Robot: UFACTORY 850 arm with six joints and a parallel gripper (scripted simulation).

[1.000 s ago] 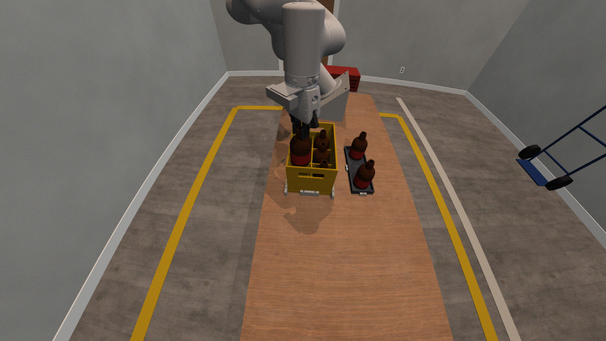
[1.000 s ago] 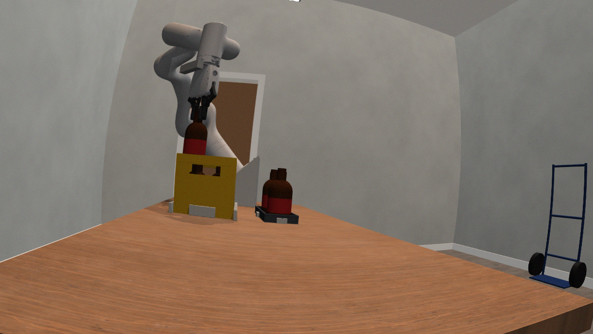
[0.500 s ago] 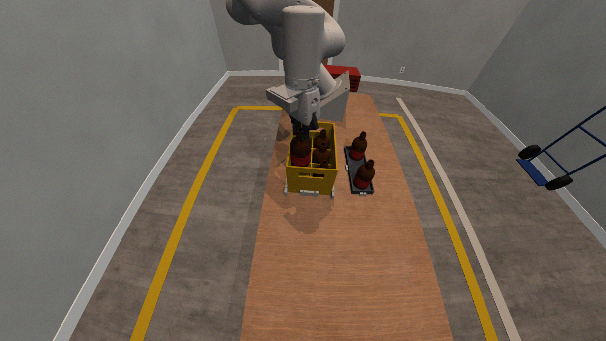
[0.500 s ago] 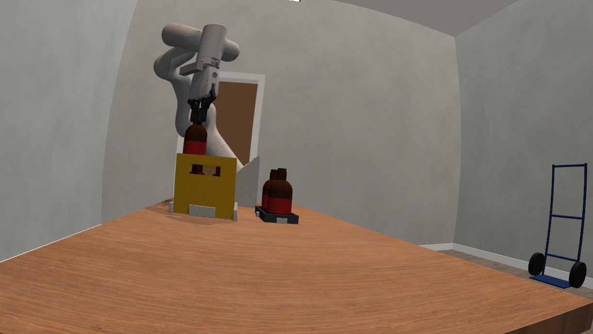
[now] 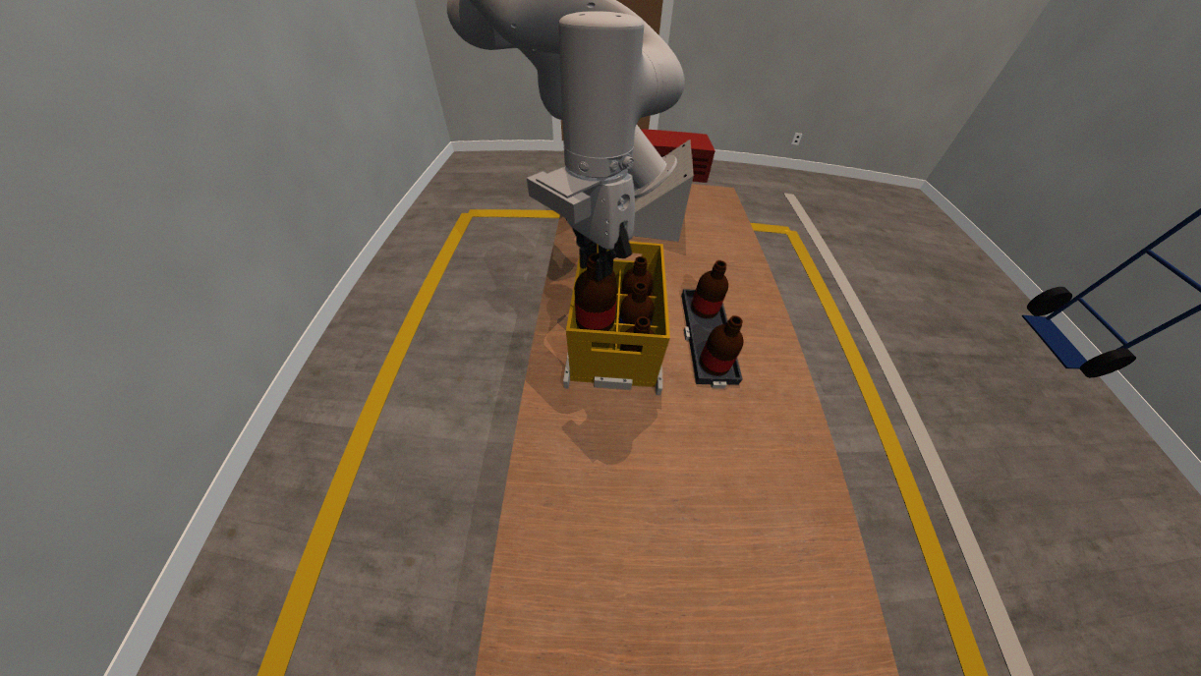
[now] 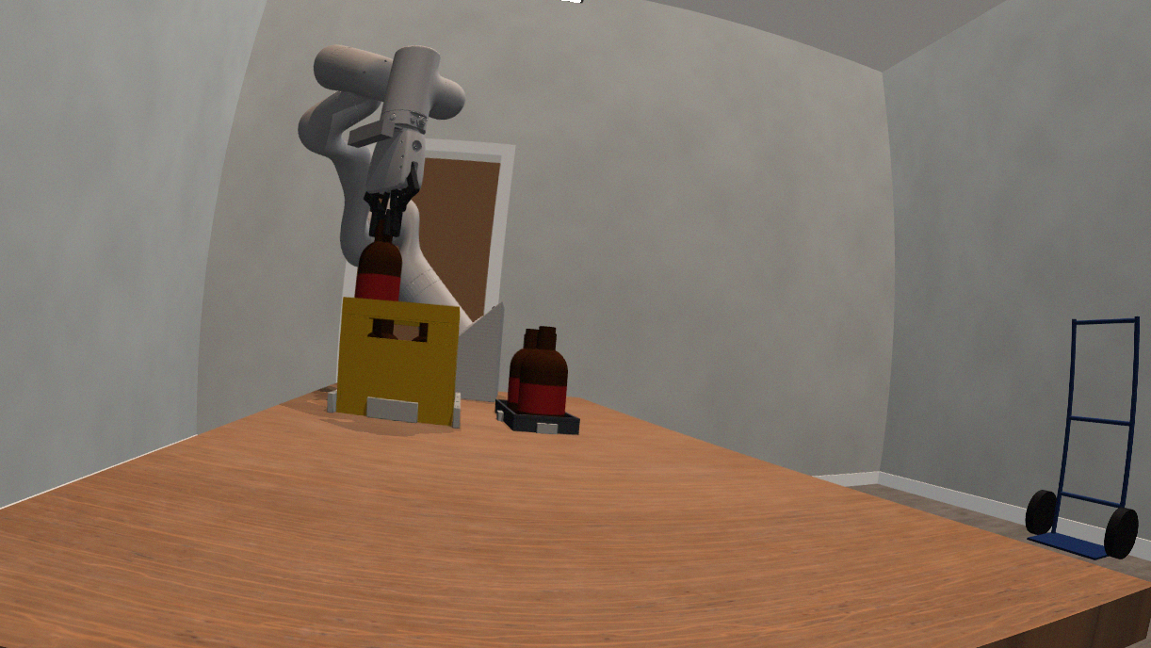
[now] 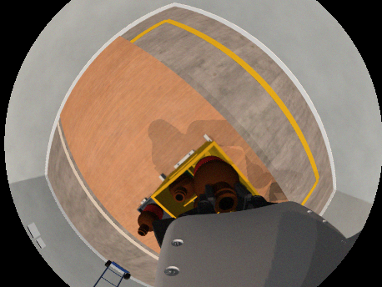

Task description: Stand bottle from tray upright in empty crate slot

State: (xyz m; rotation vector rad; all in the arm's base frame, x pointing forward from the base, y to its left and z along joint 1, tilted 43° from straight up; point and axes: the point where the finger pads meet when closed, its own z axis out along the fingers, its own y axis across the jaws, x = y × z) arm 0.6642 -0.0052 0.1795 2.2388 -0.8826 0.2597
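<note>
Right now my hand is 90 mm past the yellow crate, 40 mm to the right of it and 210 mm above it.
</note>
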